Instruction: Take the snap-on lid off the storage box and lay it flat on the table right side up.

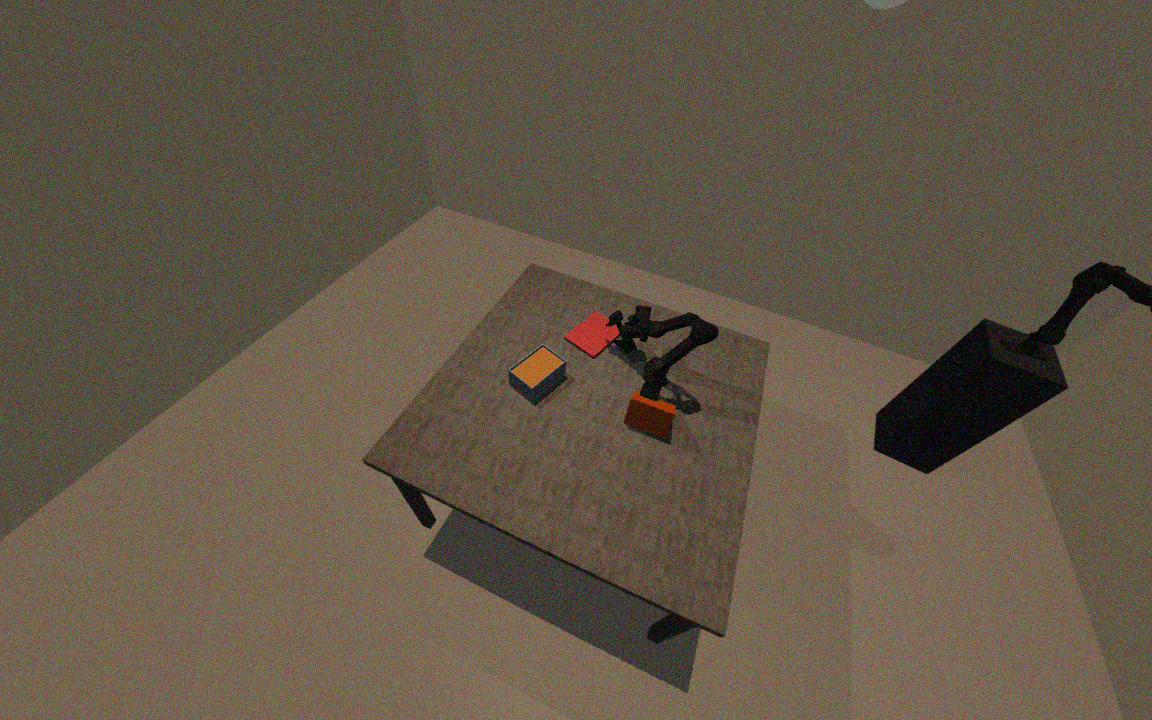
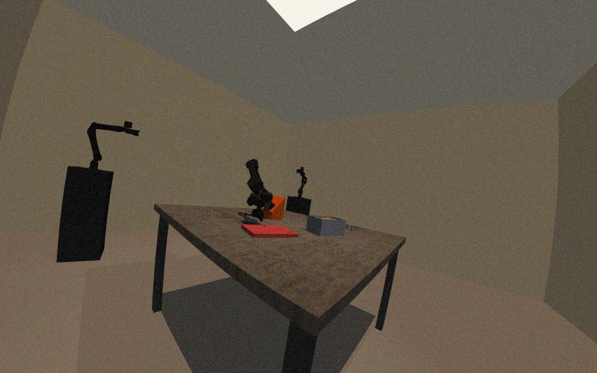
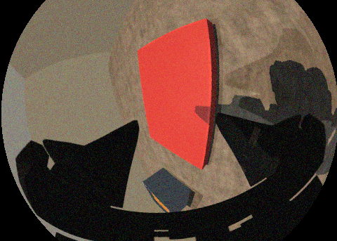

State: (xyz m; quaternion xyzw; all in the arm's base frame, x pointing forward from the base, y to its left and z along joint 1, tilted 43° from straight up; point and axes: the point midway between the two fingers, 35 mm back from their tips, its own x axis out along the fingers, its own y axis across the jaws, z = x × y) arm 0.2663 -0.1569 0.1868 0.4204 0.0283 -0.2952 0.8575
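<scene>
Now: gripper tip 70 mm short of the lid, 50 mm above it and 10 mm to the left of it. Also, from my gripper tip: blue-grey storage box: 350 mm to the left, 150 mm ahead, 20 mm below.
</scene>
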